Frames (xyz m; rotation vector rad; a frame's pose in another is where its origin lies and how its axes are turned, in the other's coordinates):
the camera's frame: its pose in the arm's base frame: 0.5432 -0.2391 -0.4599 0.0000 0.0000 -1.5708
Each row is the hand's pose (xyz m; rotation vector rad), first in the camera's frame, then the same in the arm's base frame.
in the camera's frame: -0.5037 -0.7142 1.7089 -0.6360 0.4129 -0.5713
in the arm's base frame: -0.1710 0.2646 1.2490 -0.1891 0.8891 -2.0503
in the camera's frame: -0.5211 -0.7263 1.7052 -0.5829 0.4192 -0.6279
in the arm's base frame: -0.1831 0.2820 1.2453 -0.1400 0.8569 -2.1155
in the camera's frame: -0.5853 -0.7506 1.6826 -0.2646 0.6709 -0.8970
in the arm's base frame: -0.2074 0.3462 1.2227 0.3618 0.8331 -2.3788
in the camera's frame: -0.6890 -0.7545 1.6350 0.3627 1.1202 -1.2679
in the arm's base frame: -0.2113 0.4499 1.1751 1.3928 0.7115 -2.5755
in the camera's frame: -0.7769 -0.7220 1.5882 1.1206 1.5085 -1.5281
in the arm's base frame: -0.1788 0.5378 1.1283 -2.0428 -0.3014 1.8951
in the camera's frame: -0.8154 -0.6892 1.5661 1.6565 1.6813 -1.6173
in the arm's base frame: -0.1460 0.5763 1.1062 -2.1715 -0.0161 1.3149
